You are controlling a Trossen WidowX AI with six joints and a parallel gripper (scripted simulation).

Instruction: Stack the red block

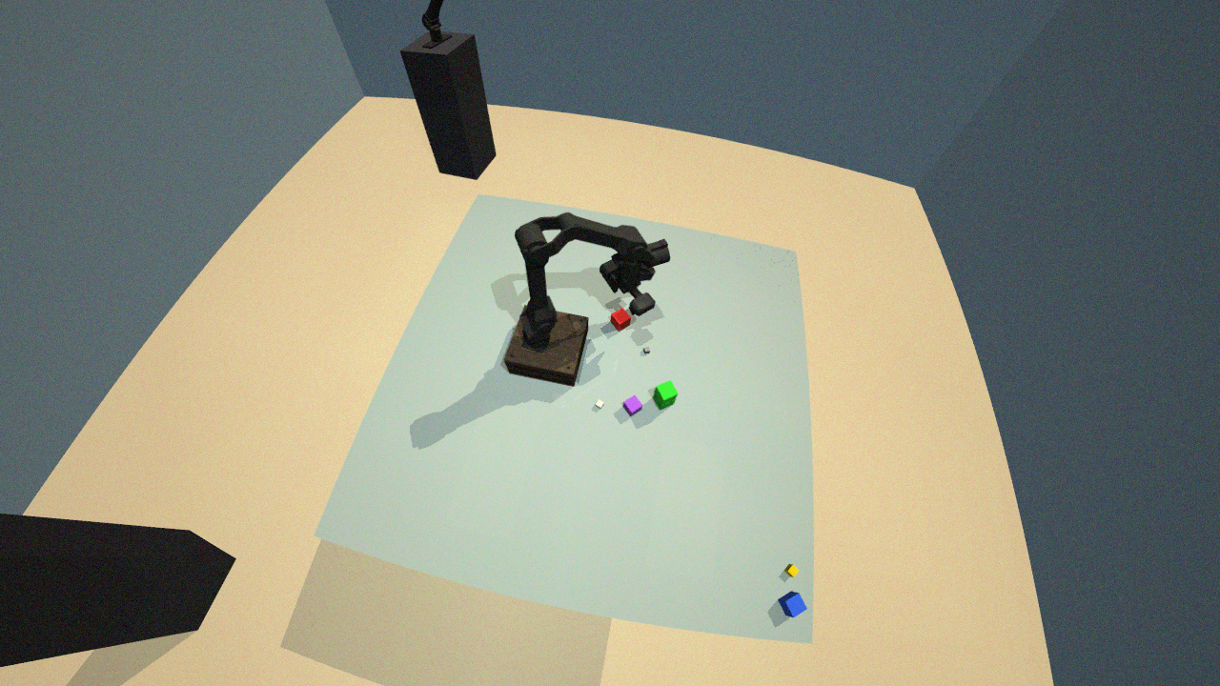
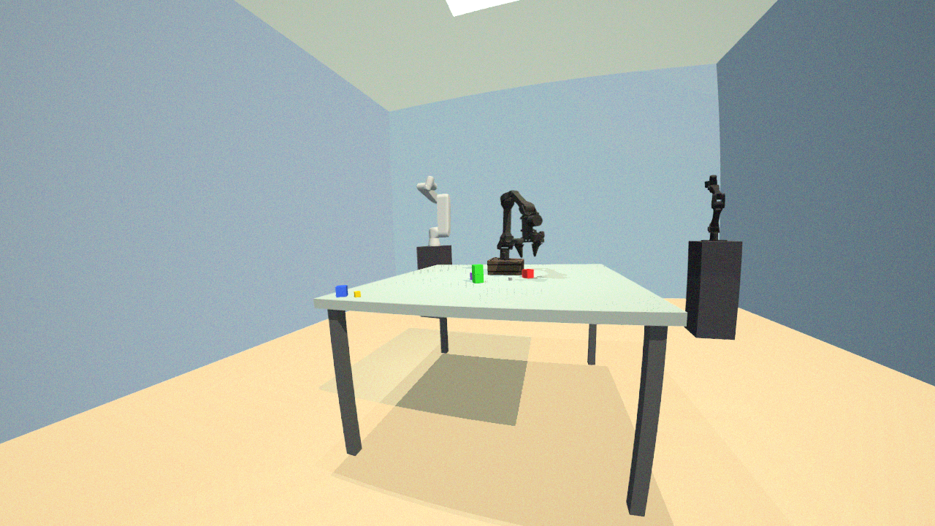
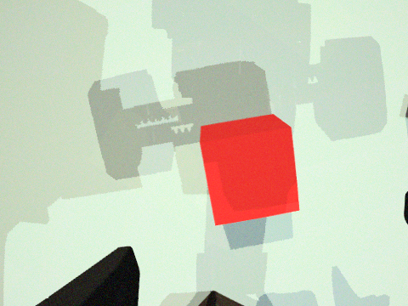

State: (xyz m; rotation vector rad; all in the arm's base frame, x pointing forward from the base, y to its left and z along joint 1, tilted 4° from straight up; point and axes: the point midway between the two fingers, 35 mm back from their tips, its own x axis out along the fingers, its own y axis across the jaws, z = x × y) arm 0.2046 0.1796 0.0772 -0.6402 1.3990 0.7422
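Right now my gripper tip is 90 mm above the red block. Also, from my gripper tip: purple cube 270 mm to the right, 110 mm ahead, 90 mm below; then small yellow cube 620 mm ahead, 580 mm to the right, 100 mm below; then tiny white cube 290 mm to the right, 100 mm below, 20 mm ahead.
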